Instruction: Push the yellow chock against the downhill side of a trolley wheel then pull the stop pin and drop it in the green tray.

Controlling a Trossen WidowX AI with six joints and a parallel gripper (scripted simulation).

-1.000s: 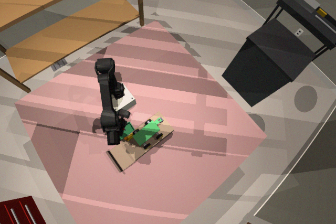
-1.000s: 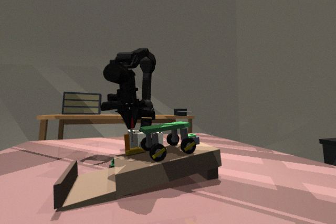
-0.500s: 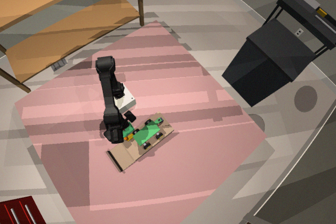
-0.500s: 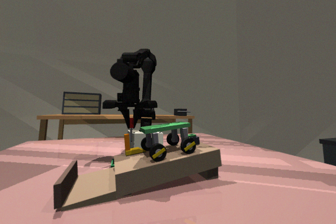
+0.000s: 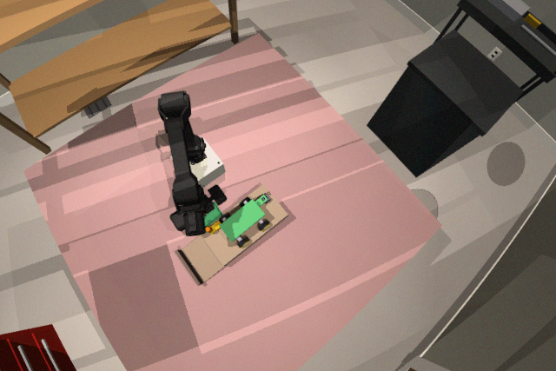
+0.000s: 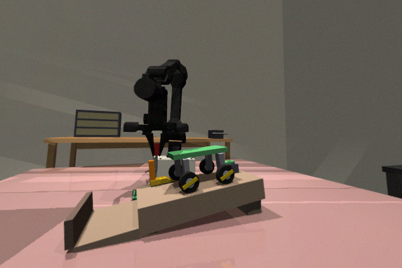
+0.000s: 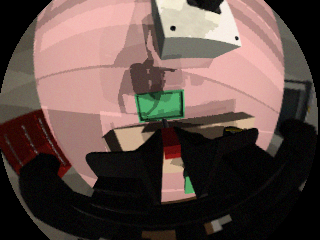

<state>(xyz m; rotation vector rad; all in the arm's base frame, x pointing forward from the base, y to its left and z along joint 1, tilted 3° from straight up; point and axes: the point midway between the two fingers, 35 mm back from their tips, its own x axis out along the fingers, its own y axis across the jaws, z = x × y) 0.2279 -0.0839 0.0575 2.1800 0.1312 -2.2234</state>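
My gripper tip is 10 mm past the green tray and 140 mm above it. From my gripper tip the other things lie so: yellow chock (50 mm ahead, 10 mm to the left, 50 mm below); green-decked trolley (100 mm ahead, 110 mm to the left, 20 mm below); red-headed stop pin (right at my gripper tip).
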